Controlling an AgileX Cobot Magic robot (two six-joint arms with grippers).
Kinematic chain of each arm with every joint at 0, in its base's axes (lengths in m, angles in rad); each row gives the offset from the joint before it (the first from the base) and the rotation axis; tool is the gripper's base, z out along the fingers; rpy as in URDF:
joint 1: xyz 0 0 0.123 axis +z
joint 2: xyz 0 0 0 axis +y
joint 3: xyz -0.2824 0 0.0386 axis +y
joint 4: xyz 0.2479 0 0.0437 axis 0.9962 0 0.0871
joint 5: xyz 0 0 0 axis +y
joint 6: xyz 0.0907 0 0.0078 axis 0.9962 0 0.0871
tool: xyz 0 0 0 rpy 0 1.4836 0
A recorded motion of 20 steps. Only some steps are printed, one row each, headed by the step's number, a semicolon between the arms.
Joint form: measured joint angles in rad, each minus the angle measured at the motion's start. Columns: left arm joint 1, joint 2, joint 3, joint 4, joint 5, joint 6; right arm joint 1, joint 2, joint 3, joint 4, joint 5, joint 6.
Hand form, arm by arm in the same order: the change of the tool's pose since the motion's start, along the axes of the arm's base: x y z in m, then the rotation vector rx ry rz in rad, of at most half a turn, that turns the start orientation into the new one. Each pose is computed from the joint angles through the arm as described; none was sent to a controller.
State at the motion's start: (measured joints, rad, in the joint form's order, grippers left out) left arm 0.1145 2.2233 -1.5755 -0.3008 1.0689 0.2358; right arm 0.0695 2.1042 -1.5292 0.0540 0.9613 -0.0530
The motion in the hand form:
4: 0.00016 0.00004 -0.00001 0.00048 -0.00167 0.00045; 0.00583 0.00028 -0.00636 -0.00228 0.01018 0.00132
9: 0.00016 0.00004 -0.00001 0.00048 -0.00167 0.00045; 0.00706 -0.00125 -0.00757 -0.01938 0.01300 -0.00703
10: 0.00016 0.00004 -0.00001 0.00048 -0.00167 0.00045; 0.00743 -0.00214 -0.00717 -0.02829 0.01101 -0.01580
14: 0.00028 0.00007 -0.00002 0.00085 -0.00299 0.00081; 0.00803 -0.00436 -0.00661 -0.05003 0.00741 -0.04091
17: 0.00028 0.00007 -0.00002 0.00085 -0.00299 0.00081; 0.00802 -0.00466 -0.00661 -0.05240 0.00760 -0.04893
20: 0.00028 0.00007 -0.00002 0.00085 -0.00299 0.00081; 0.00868 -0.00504 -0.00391 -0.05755 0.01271 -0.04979
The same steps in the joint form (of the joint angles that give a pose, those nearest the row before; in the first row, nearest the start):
4: 0.0000 0.0000 0.0000 0.0000 -0.0018 0.0000; 0.0000 0.0317 -0.0294 -0.0020 0.0080 0.0000
9: 0.0000 0.0000 0.0000 0.0000 -0.0018 0.0000; 0.0000 0.0382 -0.0363 -0.0236 0.0118 0.0187
10: 0.0000 0.0000 0.0000 0.0000 -0.0018 0.0000; 0.0000 0.0382 -0.0380 -0.0357 0.0118 0.0331
14: 0.0000 0.0000 0.0000 0.0000 -0.0032 0.0000; 0.0000 0.0382 -0.0404 -0.0656 0.0118 0.0723
17: 0.0000 0.0000 0.0000 0.0000 -0.0032 0.0000; 0.0000 0.0382 -0.0404 -0.0695 0.0121 0.0822
20: 0.0000 0.0000 0.0000 0.0000 -0.0032 0.0000; 0.0000 0.0382 -0.0522 -0.0750 0.0295 0.0855

